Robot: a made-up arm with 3 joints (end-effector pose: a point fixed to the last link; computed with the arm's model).
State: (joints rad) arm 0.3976 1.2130 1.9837
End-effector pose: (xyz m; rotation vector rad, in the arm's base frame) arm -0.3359 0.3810 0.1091 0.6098 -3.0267 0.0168
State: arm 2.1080 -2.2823 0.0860
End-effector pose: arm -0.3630 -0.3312 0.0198 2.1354 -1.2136 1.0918
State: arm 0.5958 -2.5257 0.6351
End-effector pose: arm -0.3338 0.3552 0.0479 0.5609 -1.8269 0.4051
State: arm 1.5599 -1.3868 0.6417
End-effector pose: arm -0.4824 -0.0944 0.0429 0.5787 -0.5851 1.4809
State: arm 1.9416 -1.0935 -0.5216
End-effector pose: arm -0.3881 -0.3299 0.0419 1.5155 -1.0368 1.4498
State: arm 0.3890 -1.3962 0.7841
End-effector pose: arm -0.2675 0.4105 0.0406 0.1190 -0.6043 0.3767
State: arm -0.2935 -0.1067 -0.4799
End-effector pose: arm -0.0036 0.5039 0.1130 -0.0861 -0.5823 -0.2850
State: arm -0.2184 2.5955 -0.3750
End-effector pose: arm 0.0793 0.4754 0.0429 0.2423 2.2099 -0.1202
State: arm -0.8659 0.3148 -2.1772
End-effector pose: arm 0.2317 0.4704 0.1282 -0.7996 -1.7299 -0.5948
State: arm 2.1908 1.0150 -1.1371
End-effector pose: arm -0.3415 -0.3499 0.1697 0.1337 -0.0688 2.1876
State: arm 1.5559 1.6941 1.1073
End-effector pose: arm -0.4829 -0.1029 0.0945 -2.0205 2.0509 0.3470
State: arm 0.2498 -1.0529 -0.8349
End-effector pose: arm -0.2938 0.4218 0.0329 0.2356 -1.8766 0.1707
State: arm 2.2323 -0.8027 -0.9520
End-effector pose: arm -0.2630 -0.4457 0.0513 1.8519 -0.9052 1.5392
